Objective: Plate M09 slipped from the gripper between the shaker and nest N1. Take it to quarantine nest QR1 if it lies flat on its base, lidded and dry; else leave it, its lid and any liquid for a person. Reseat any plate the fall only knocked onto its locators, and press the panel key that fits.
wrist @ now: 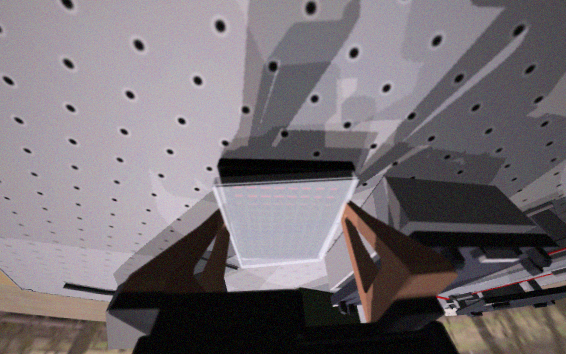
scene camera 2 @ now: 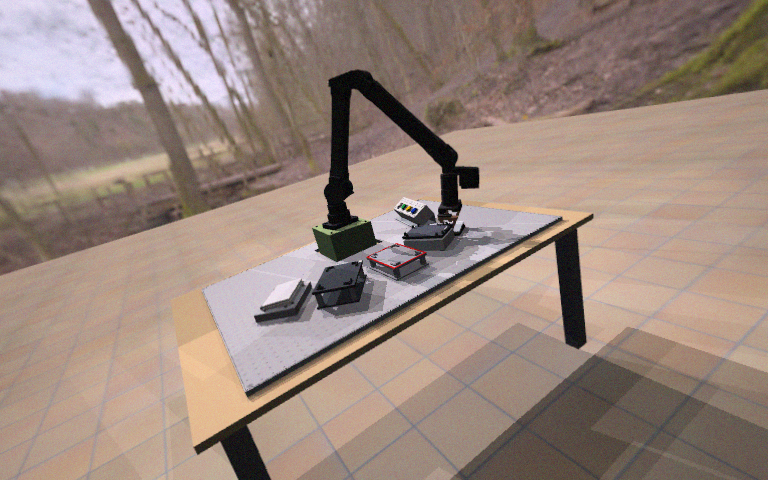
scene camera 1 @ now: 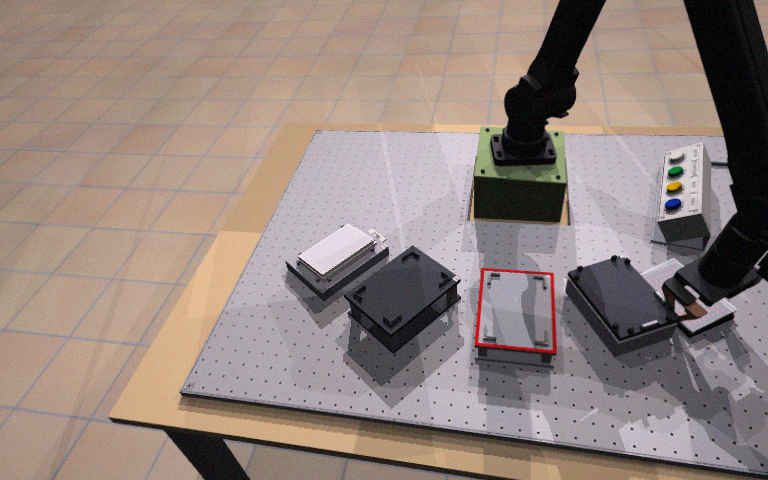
I see my gripper (scene camera 1: 691,307), a well plate with pink wells (wrist: 227,167) and a dark station (scene camera 2: 426,237).
My gripper is seen too in the wrist view (wrist: 284,205). The dark station also shows in the wrist view (wrist: 480,231).
